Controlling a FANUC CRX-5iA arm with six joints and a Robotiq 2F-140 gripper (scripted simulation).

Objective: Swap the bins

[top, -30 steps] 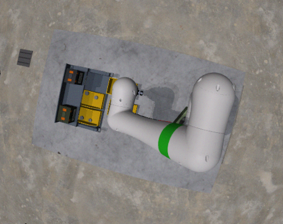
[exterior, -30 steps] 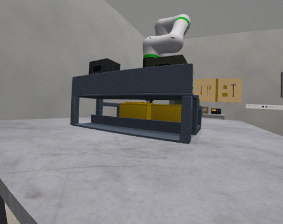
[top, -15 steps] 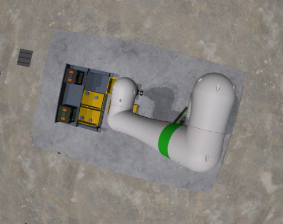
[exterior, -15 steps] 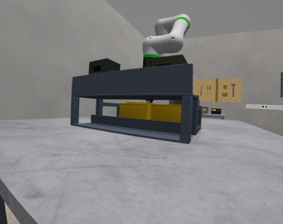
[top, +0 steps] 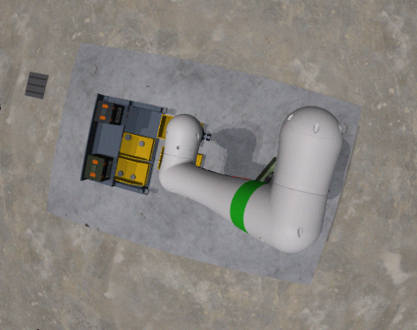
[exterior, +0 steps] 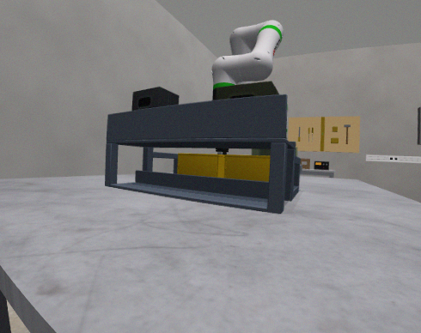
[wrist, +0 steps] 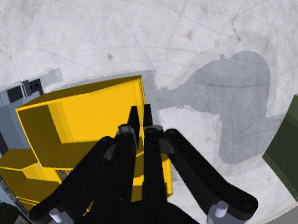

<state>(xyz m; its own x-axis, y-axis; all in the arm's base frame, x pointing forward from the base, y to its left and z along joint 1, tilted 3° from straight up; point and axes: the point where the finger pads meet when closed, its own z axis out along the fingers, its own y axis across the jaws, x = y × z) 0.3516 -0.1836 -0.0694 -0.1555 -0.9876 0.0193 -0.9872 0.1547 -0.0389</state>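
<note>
Now: hand 12 cm short of the grey part, 9 cm to the right of it and 6 cm above it. From my hand the other things lie so: dark shelf: 31 cm ahead, 6 cm to the left; black box: 36 cm ahead, 6 cm to the right, 9 cm above.
</note>
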